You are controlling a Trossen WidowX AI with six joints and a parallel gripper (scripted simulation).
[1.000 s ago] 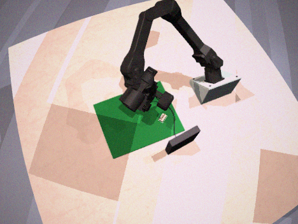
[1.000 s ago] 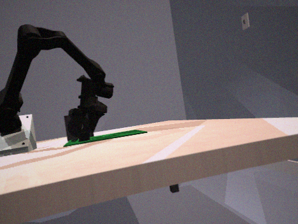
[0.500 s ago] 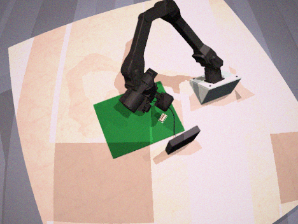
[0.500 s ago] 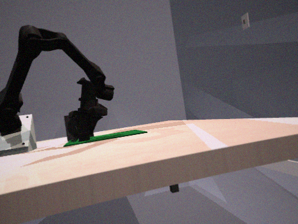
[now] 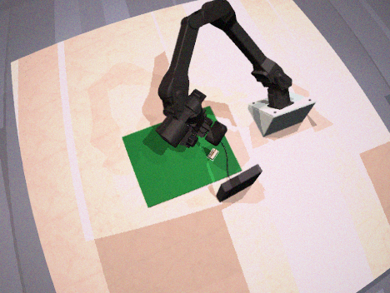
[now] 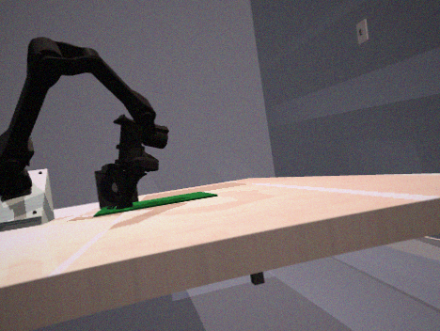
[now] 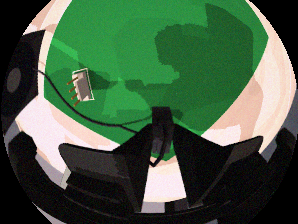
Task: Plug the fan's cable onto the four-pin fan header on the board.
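Right now my gripper tip is 8 cm short of the green board, 4 cm to the right of it and 4 cm above it. Also, from my gripper tip: black fan: 21 cm to the left, 3 cm above; then dark plug: 1 cm behind.
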